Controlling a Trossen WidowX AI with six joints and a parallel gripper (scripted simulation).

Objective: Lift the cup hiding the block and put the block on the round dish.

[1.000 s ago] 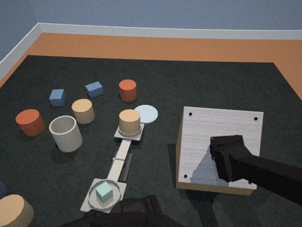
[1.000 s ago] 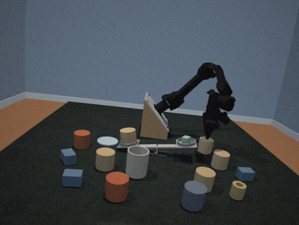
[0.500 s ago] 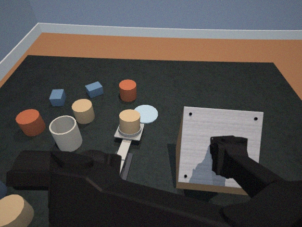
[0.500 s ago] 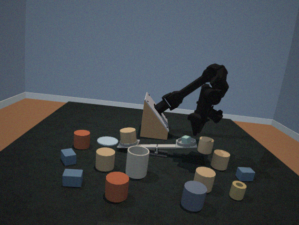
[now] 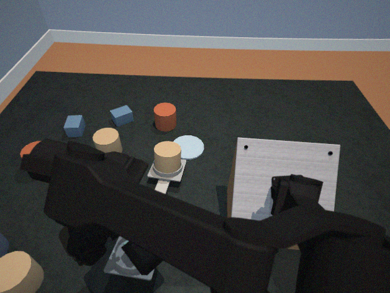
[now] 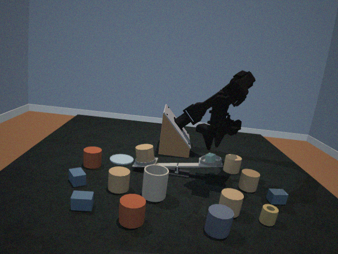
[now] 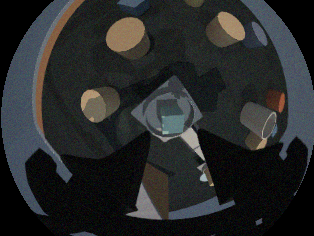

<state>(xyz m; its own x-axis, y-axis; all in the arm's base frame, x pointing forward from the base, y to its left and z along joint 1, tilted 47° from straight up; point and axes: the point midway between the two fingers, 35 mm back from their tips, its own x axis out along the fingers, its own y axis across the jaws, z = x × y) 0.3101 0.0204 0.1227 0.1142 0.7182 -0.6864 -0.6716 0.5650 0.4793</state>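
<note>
My gripper tip is 40 mm above the mint block. From my gripper tip the other things lie so: blue-grey cylinder: 320 mm ahead, 20 mm to the right, 90 mm below; small yellow ring: 270 mm ahead, 140 mm to the left, 100 mm below; white hollow cylinder: 160 mm ahead, 220 mm to the right, 90 mm below.
</note>
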